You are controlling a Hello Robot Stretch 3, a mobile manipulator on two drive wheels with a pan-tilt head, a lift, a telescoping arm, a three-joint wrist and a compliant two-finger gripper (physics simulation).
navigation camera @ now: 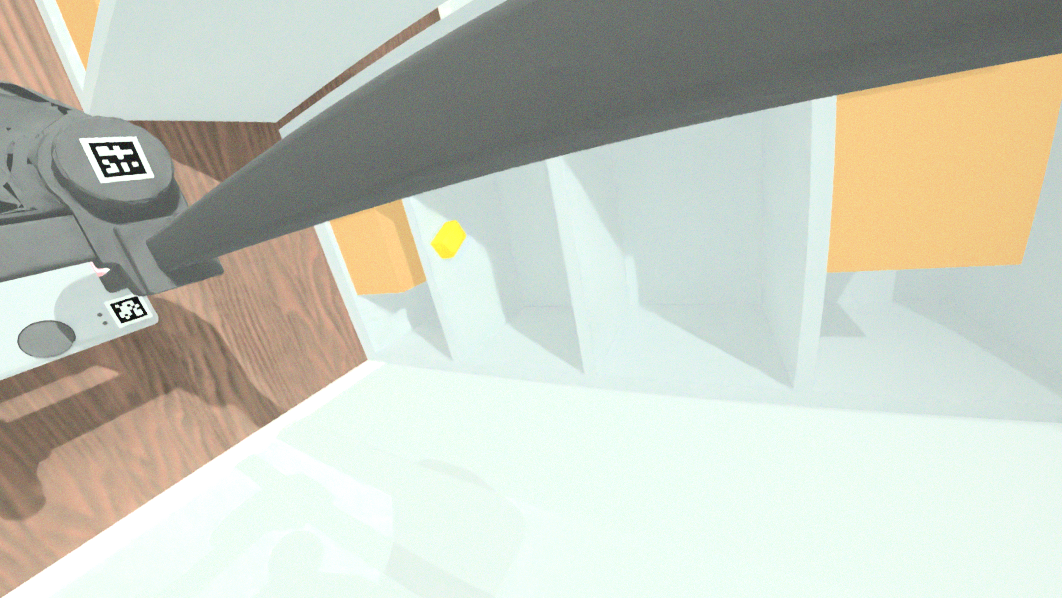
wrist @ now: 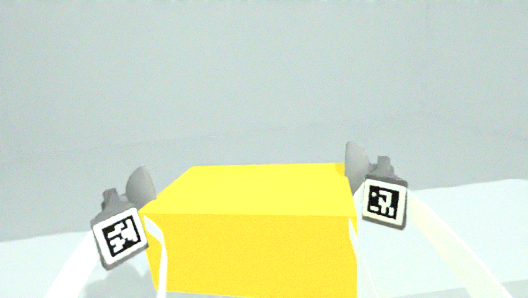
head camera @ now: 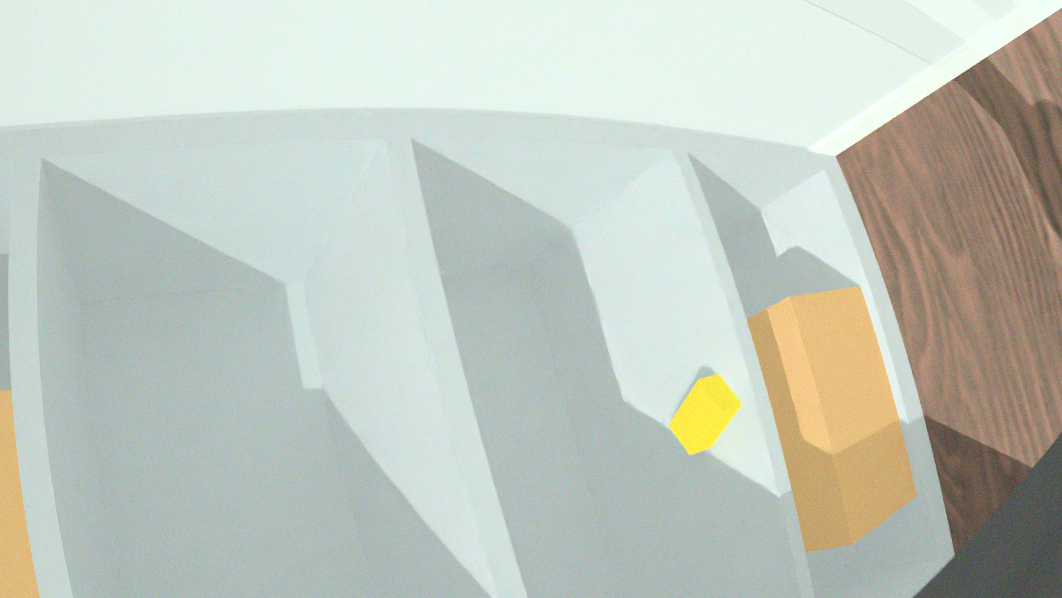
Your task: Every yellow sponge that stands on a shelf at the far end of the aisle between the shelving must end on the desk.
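Seen in the pictures: gripper, fingertip midpoint: (wrist: pixel 250 175); robot's base, link origin: (navigation camera: pixel 47 334).
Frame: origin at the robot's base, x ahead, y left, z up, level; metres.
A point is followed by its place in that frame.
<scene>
In the wrist view my gripper (wrist: pixel 250 175) @(x -0.019, y -0.416, z 0.597 m) is shut on a yellow sponge (wrist: pixel 255 250) @(x -0.018, y -0.354, z 0.586 m); its two grey fingertips press on the left and right sides of the sponge. Behind it are the grey inside of a shelf compartment and a pale board. My gripper does not show in the head and navigation views. Those views show another yellow sponge (head camera: pixel 706 413) @(x 0.059, y 0.758, z 0.579 m) (navigation camera: pixel 448 239) @(x 0.055, y 0.757, z 0.579 m), which stands on a pale board of a shelf unit (head camera: pixel 427 297) @(x 0.247, y 0.697, z 0.980 m) (navigation camera: pixel 810 222) @(x 0.104, y 0.698, z 1.419 m), with no fingers around it. The desk does not show.
An orange box (head camera: pixel 854 371) @(x 0.043, y 0.718, z 0.205 m) (navigation camera: pixel 379 248) @(x 0.041, y 0.719, z 0.305 m) stands in the compartment next to that sponge. Another orange box (navigation camera: pixel 928 170) @(x 0.043, y 0.718, z 1.579 m) stands further along. My pale base (navigation camera: pixel 74 297) @(x -0.058, y 0.066, z 0.160 m) is on the wooden floor (head camera: pixel 958 245) @(x 0.191, y 0.495, z 0.001 m) (navigation camera: pixel 297 297) @(x 0.136, y 0.544, z 0.000 m). A dark bar crosses the navigation view. A pale wall closes the aisle.
</scene>
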